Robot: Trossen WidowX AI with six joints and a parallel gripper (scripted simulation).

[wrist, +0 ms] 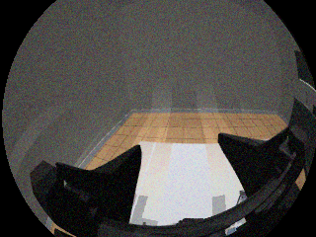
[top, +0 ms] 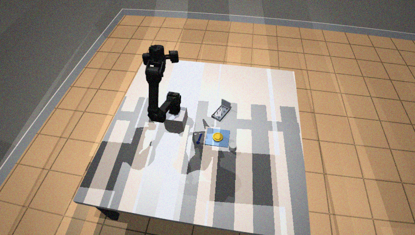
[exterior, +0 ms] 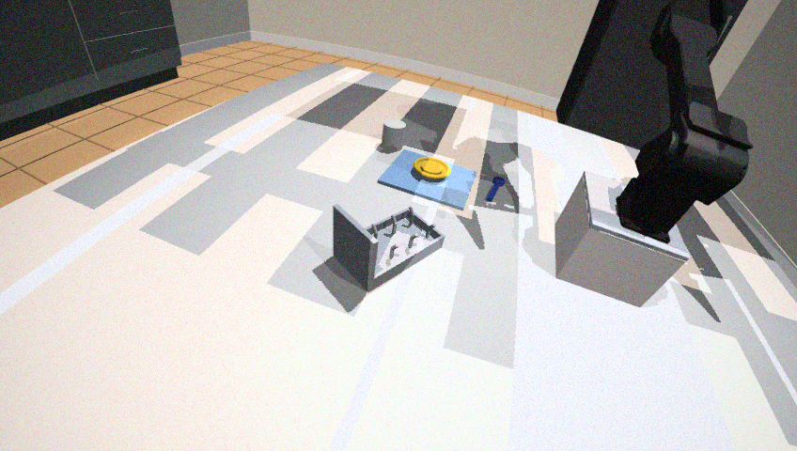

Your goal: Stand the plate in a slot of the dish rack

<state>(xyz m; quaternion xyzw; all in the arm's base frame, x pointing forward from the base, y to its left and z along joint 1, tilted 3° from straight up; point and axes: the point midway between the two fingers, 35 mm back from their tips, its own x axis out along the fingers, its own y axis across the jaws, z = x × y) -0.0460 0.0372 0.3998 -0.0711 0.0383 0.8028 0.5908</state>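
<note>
My gripper tip is now 480 mm above the yellow plate, 360 mm short of it and 190 mm to the left of it. Also, from my gripper tip: blue spoon (490 mm below, 240 mm ahead, 220 mm to the right); grey dish rack (470 mm below, 350 mm ahead, 20 mm to the left).
</note>
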